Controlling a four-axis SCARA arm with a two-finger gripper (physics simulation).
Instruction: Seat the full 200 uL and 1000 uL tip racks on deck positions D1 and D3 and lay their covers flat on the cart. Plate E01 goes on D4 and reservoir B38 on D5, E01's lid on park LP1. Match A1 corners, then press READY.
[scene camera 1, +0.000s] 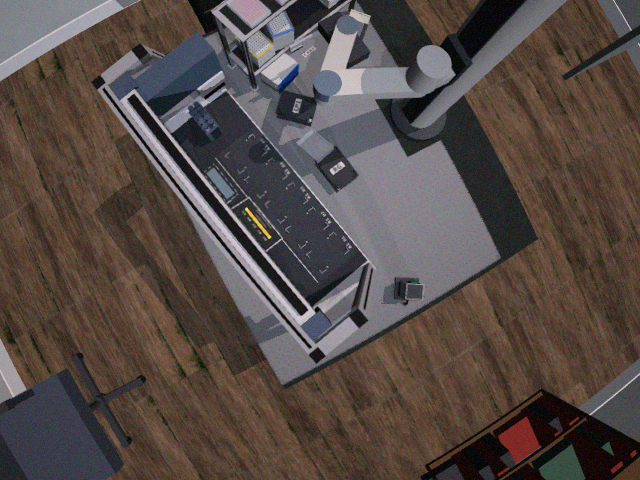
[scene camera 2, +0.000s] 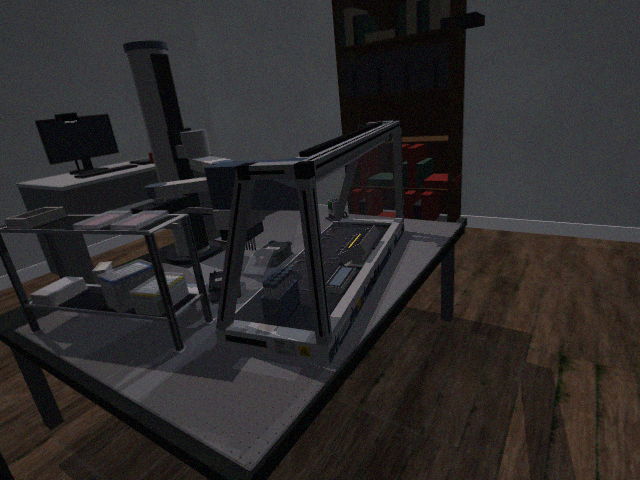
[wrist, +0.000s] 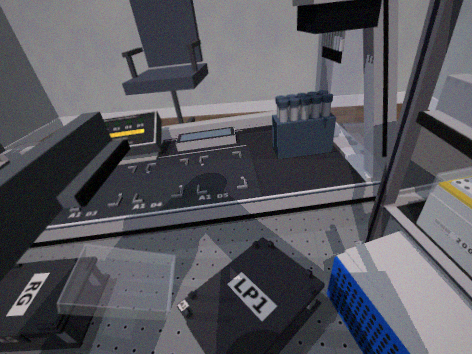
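One dark finger of my gripper (wrist: 95, 172) shows at the left of the wrist view. The gripper is open and empty; the arm hides it in scene camera 1. A yellow-edged tip rack (scene camera 1: 260, 45) (scene camera 2: 159, 291) (wrist: 445, 220) and a blue-edged one (scene camera 1: 280, 26) (scene camera 2: 125, 279) stand on the lower shelf of the cart (scene camera 1: 251, 72) (scene camera 2: 166, 289). Two pinkish plates (scene camera 2: 102, 220) (scene camera 2: 140, 219) lie on its top; their names are unreadable. The deck (scene camera 1: 292, 206) (wrist: 270, 175) shows bare corner brackets at D3, D4 and D5. Park LP1 (scene camera 1: 305, 112) (wrist: 300, 285) is bare. I cannot identify B38.
A white box (scene camera 1: 279, 72) (wrist: 400, 270) with a blue perforated side lies beside the cart. A clear cover (scene camera 1: 315, 145) (wrist: 135, 280) overlaps the edge of dark block RG (scene camera 1: 337, 169) (wrist: 25, 300). A blue tube rack (scene camera 1: 204, 121) (wrist: 303, 135) stands inside the frame, whose posts (scene camera 2: 312, 258) rise around the deck.
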